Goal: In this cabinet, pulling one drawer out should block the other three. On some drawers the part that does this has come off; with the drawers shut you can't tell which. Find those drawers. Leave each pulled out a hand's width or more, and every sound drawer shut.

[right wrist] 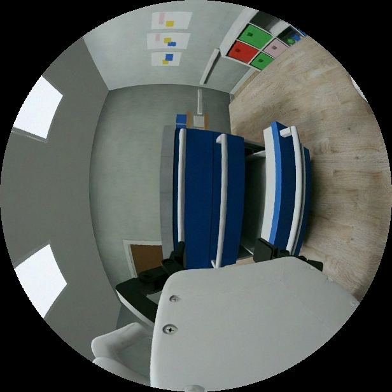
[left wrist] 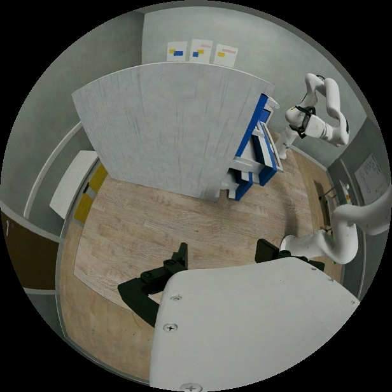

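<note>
The cabinet point(left wrist: 165, 125) point(right wrist: 166, 185) shows its grey side in the left wrist view and its drawer fronts, turned sideways, in the right wrist view. The top drawer point(right wrist: 197, 200) and second drawer point(right wrist: 233, 190) look shut. The third drawer point(left wrist: 268, 175) point(right wrist: 286, 190) is pulled well out, with its inside partly visible. The bottom drawer point(left wrist: 245, 187) point(right wrist: 307, 175) also stands out, less far; the third partly hides it in the right wrist view. My right gripper point(right wrist: 221, 251) is open in front of the upper drawers, holding nothing. My left gripper point(left wrist: 223, 252) is open and empty, away beside the cabinet.
The right arm point(left wrist: 330, 107) stands in front of the cabinet. The left arm's links point(left wrist: 345, 230) show at the right of the left wrist view. A low white unit with yellow fronts point(left wrist: 85, 207) stands by the wall. A shelf with green and red boxes point(right wrist: 243, 51) stands farther off.
</note>
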